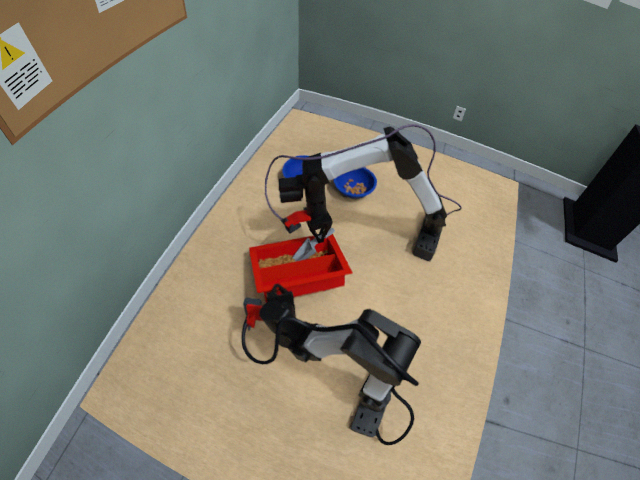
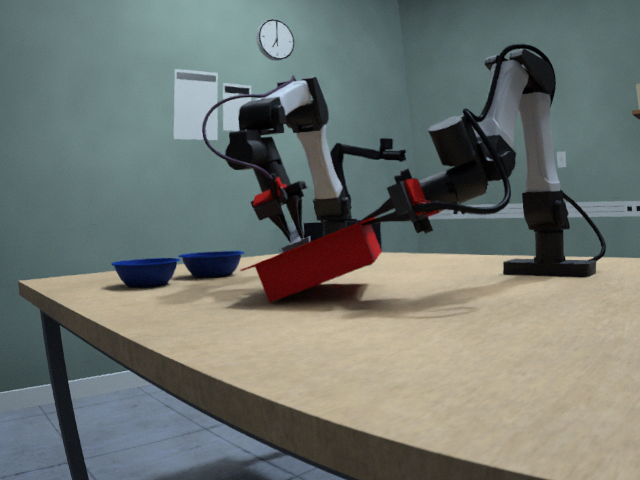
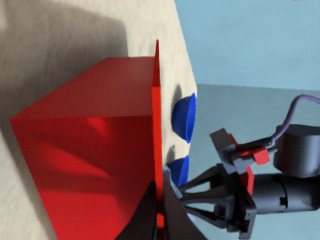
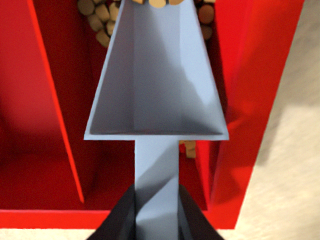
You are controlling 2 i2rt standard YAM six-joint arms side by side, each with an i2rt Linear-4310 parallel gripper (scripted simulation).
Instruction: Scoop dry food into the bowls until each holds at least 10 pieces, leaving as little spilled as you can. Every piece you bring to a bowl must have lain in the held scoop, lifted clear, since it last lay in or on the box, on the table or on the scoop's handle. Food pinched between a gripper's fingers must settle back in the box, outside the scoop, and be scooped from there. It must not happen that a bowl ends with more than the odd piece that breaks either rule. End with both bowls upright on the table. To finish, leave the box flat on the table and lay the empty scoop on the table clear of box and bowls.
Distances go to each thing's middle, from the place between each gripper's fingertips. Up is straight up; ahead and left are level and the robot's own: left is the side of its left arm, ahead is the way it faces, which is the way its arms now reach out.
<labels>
Right now my right hand is 10 cm to the right of the red box (image 2: 354, 247), 3 cm short of it and 2 cm above it. Also, from my right hand: grey scoop (image 4: 157, 87) (3 cm to the left, 3 cm below, 2 cm ahead).
Right now the red box is 1 cm behind my left hand (image 2: 362, 223), 12 cm to the right of it and 5 cm below it. The rest, counted from my left hand: grey scoop (2 cm behind, 19 cm to the right, 6 cm below).
</labels>
